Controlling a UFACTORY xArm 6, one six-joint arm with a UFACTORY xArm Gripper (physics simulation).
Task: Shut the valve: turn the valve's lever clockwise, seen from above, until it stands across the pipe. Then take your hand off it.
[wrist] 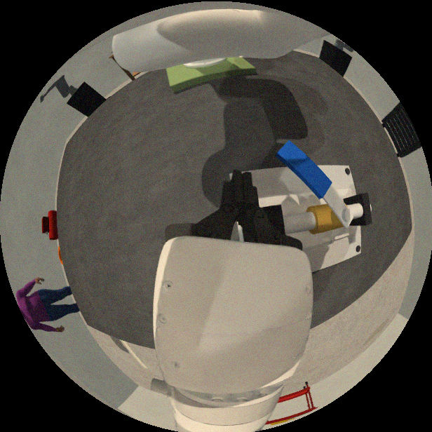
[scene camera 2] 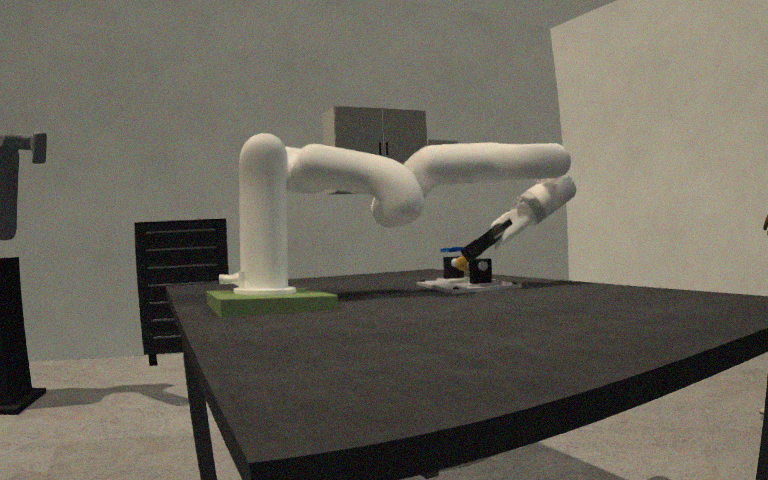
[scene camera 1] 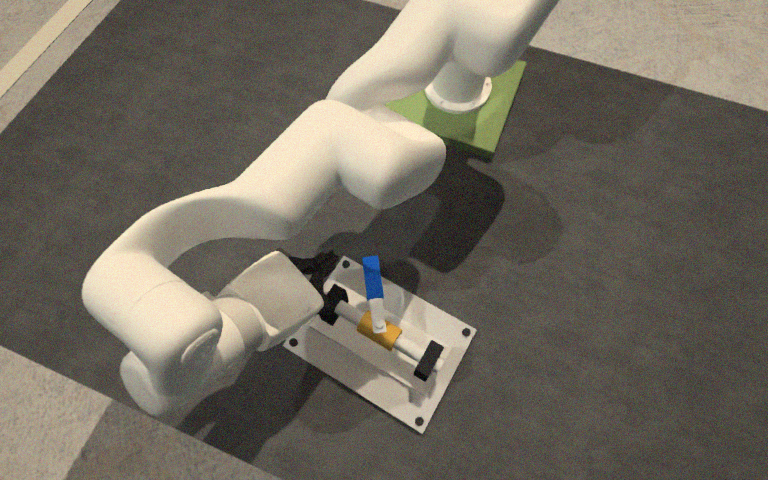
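Note:
The valve's orange body (scene camera 1: 388, 336) (scene camera 2: 463, 261) (wrist: 320, 219) sits on a pale pipe (scene camera 1: 408, 346) (wrist: 299, 222). Its lever has a blue handle (scene camera 1: 372, 277) (scene camera 2: 450, 249) (wrist: 306, 170) on a white arm (scene camera 1: 376, 311) (wrist: 336, 202). The lever stands oblique to the pipe, neither along nor straight across it. My gripper (scene camera 1: 329, 262) (scene camera 2: 466, 252) (wrist: 238, 181) is shut and empty, tilted low near the plate's corner. In the wrist view its fingertips are left of the blue handle, with a gap between. My wrist hides part of the gripper in scene camera 1.
The white base plate (scene camera 1: 447, 323) (scene camera 2: 434, 285) (wrist: 337, 250) carries black pipe blocks (scene camera 1: 429, 360) (scene camera 2: 481, 271) (wrist: 366, 209), one close to my fingers. The arm's green base (scene camera 1: 504, 107) (scene camera 2: 271, 303) (wrist: 185, 80) stands farther back on the dark table (scene camera 1: 594, 283) (scene camera 2: 453, 362) (wrist: 125, 190).

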